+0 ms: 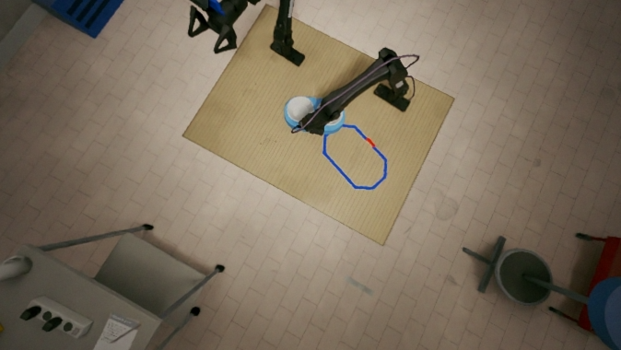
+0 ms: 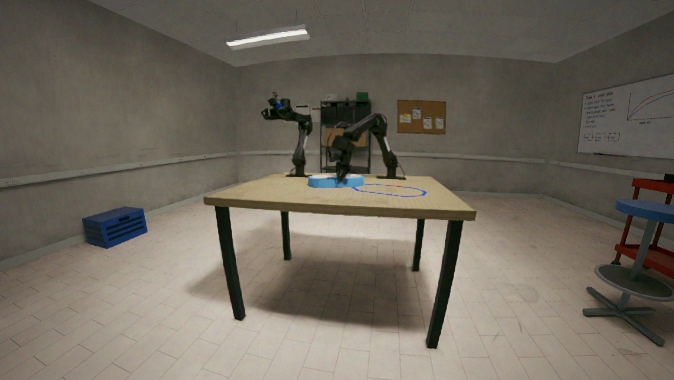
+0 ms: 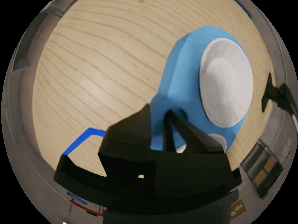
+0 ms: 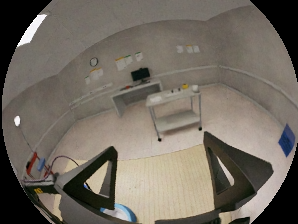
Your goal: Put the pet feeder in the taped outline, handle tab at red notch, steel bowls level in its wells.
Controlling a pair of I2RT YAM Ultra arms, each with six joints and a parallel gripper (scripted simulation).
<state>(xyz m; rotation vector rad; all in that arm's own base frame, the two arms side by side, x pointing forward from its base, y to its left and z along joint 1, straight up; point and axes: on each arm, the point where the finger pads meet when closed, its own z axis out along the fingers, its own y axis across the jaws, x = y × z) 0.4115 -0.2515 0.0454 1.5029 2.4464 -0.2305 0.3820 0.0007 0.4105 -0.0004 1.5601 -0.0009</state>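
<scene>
Right now my left hand is 80 mm past the light blue pet feeder, 20 mm to the left of it and 20 mm above it.
</scene>
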